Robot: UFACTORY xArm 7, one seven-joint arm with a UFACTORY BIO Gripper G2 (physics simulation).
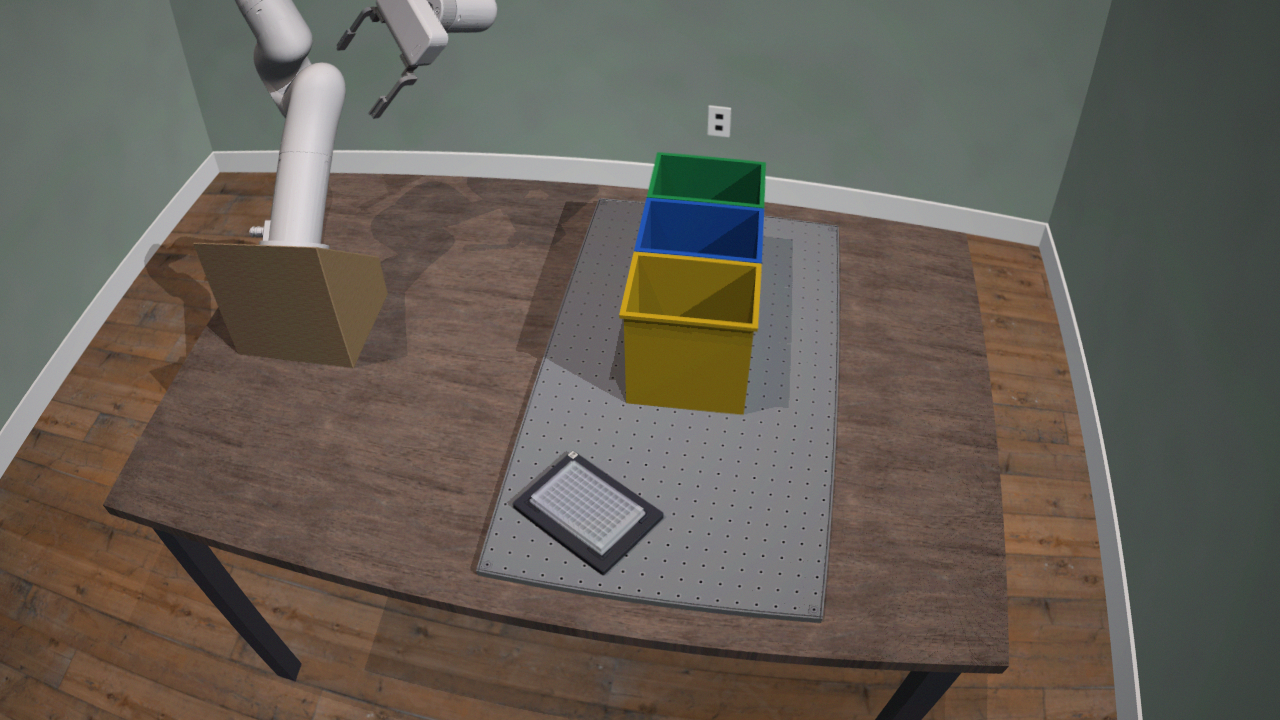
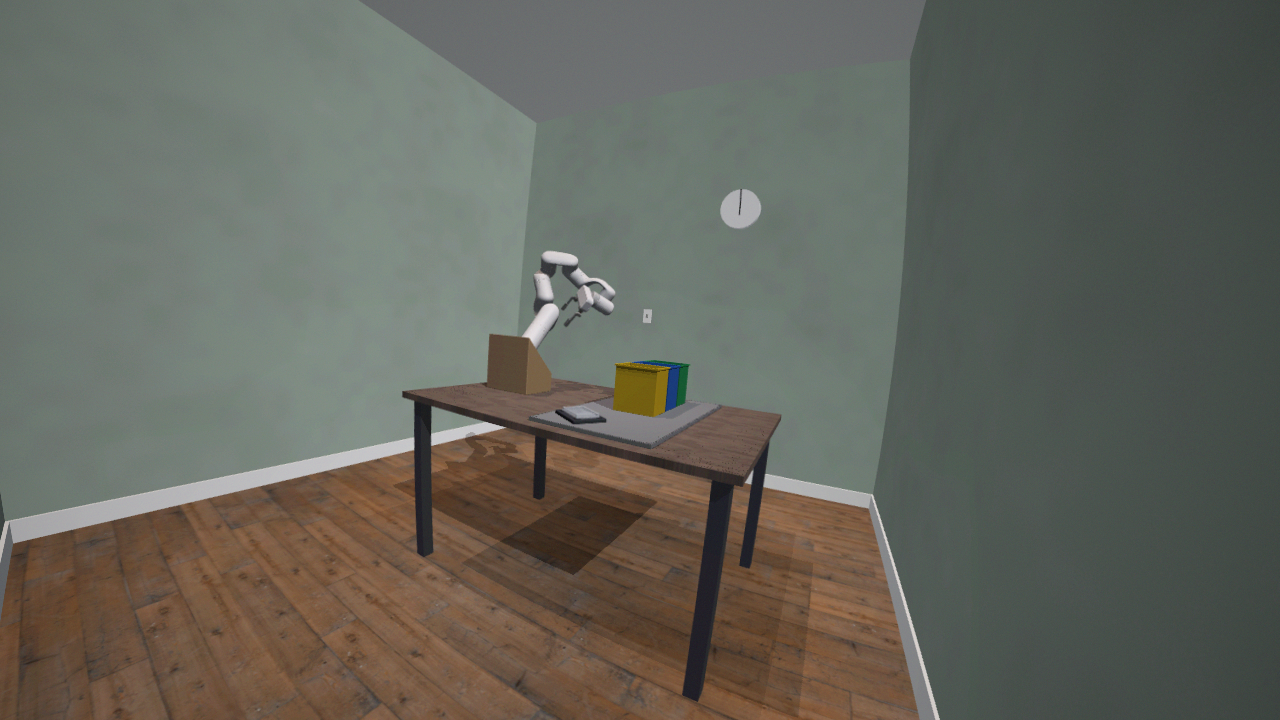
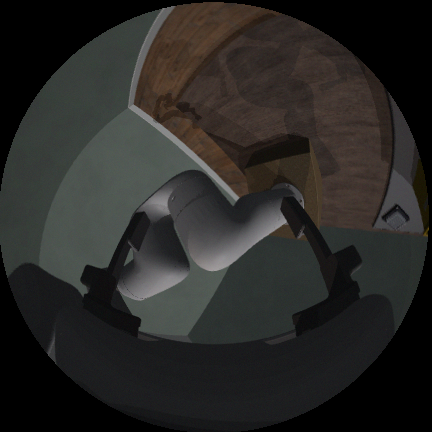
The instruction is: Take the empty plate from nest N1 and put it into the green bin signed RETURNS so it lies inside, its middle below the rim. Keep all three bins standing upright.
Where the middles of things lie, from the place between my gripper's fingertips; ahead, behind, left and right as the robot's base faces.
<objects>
My gripper is now 590 mm short of the green bin [image 1: 682, 177], 70 mm to the left of it and 260 mm above it. From my hand the other things lie so: blue bin [image 1: 674, 227] 570 mm ahead, 210 mm to the right, 260 mm below; then yellow bin [image 1: 688, 321] 560 mm ahead, 340 mm to the right, 260 mm below; then clear well plate [image 1: 597, 514] 420 mm ahead, 580 mm to the right, 330 mm below.
</objects>
